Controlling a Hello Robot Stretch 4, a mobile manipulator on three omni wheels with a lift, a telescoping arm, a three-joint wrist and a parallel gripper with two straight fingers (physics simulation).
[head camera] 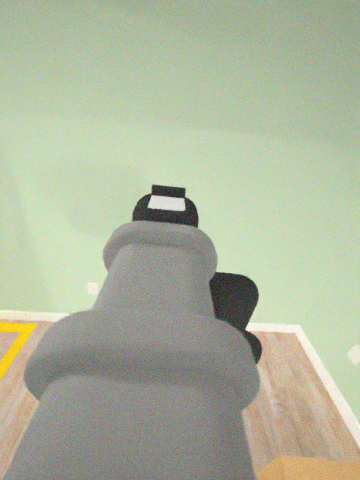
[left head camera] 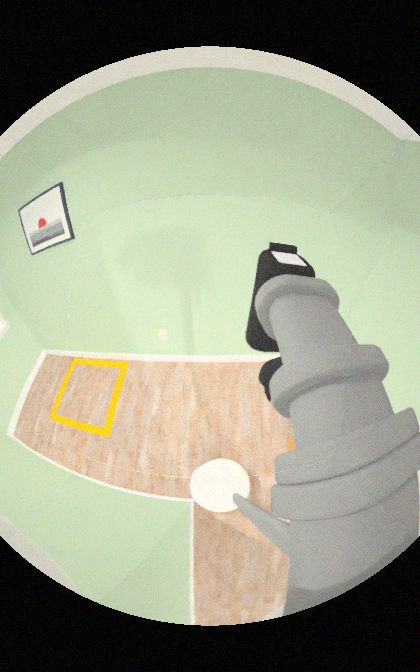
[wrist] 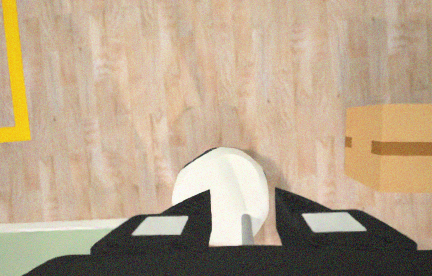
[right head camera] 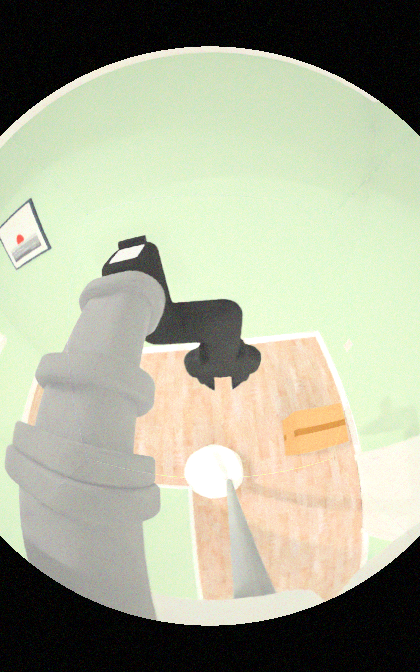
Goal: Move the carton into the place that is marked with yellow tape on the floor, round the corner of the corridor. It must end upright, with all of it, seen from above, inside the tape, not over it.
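Seen in the pictures: gripper, fingertip midpoint: point(wrist: 243, 208); robot's base, link origin: point(wrist: 223, 189).
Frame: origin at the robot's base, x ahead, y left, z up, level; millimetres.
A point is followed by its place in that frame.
Observation:
The orange-tan carton point(head camera: 320, 469) {x 311, y -761, z 293 mm} point(left head camera: 291, 443) point(right head camera: 316, 436) point(wrist: 400, 172) {x 109, y -652, z 293 mm} stands on the floor near the right-hand wall, a brown strip along its top. In the left head view the arm hides most of it. The yellow tape outline point(head camera: 15, 327) {x 1099, y 1137, z -28 mm} point(left head camera: 117, 397) point(wrist: 16, 70) {x 649, y 1023, z -27 mm} lies on the floor at the left, towards the corridor's far left end; part of it shows in the head and wrist views. My gripper point(right head camera: 223, 384) point(wrist: 243, 208) {x 271, y -88, z 1120 mm} points down, open and empty, high above the floor between tape and carton. It is well apart from the carton.
A white round disc point(left head camera: 220, 485) point(right head camera: 214, 471) point(wrist: 225, 175) {x 105, y -26, z 187 mm} of the robot is below the gripper. The green wall's inside corner edge point(left head camera: 192, 501) juts out at the lower left. White skirting point(left head camera: 165, 357) runs along the back wall. A pale door point(right head camera: 395, 480) is at the right.

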